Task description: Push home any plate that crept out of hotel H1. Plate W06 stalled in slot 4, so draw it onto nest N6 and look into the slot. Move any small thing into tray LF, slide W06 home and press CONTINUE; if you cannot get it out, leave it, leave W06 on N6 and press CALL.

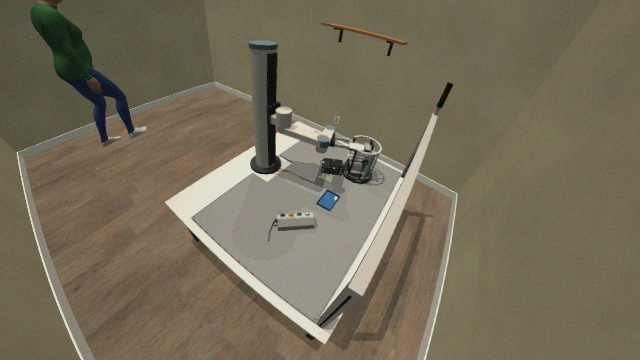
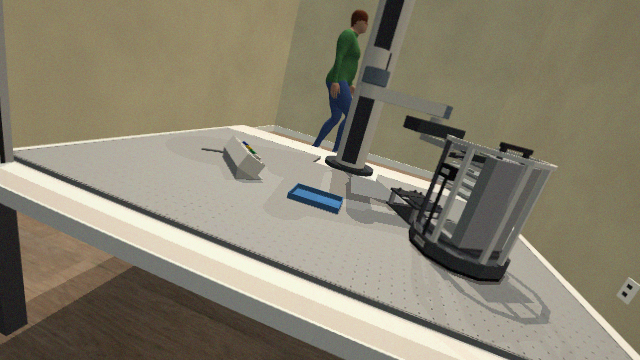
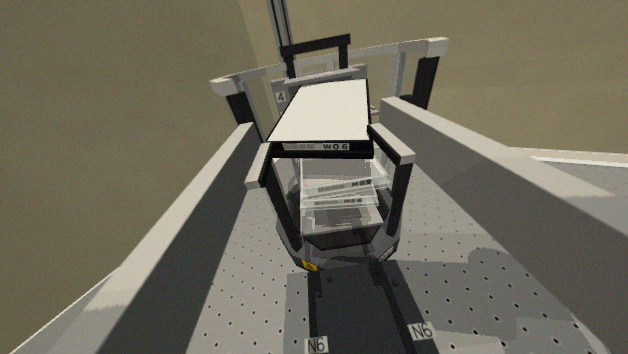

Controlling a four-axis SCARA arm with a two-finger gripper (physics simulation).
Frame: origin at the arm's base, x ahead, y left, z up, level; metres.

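Where they show: gripper, between the fingertips: [image 1: 349, 143] [image 2: 463, 150] [image 3: 318, 125]; arm's base, origin of its link: [image 1: 265, 163] [image 2: 348, 167].
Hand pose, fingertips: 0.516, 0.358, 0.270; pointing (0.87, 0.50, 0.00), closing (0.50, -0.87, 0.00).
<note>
Things, the pixels of their top centre, and the offset from my fingertips, as dx, dy, dz. Level surfaces: height alone.
- Plate W06, centre of its top: [image 3: 324, 91] [image 2: 477, 152] [image 1: 357, 145] +0.059, +0.019, +0.010
- clear plate M09, centre of its top: [image 3: 333, 150] +0.066, +0.019, -0.058
- clear plate M06, centre of its top: [image 3: 334, 164] +0.073, +0.022, -0.083
- Dark nest N6, centre of its top: [image 3: 372, 349] [image 2: 419, 196] [image 1: 333, 162] -0.068, -0.059, -0.187
- Tray LF, centre of its top: [image 2: 317, 194] [image 1: 328, 198] +0.087, -0.364, -0.239
- button box, centre of its top: [image 2: 245, 144] [image 1: 295, 215] +0.023, -0.661, -0.173
- long panel, height of its surface: dz +0.350
Plate W06 [image 3: 322, 114], white on top with a black labelled front, is level at slot 4, high in hotel H1 [image 1: 358, 176] [image 2: 457, 262] [image 3: 437, 46]. My gripper [image 3: 318, 125] is shut on W06, one pad against each side near its front. Below, clear plate M09 [image 3: 345, 186] sits askew above clear plate M06 [image 3: 340, 202]. The inside of slot 4 is hidden by W06; no small thing shows there. Dark nest N6 [image 1: 332, 166] [image 2: 415, 197] [image 3: 350, 310] lies before the hotel. Tray LF [image 1: 327, 200] [image 2: 315, 198] is blue.
The button box [image 1: 296, 221] [image 2: 242, 159] stands beyond the tray. The arm's column [image 1: 262, 100] [image 2: 360, 125] rises at the table's edge. A long panel [image 1: 395, 215] with a signal tower [image 1: 444, 96] borders one side. A person [image 1: 65, 45] [image 2: 345, 55] is on the floor behind.
</note>
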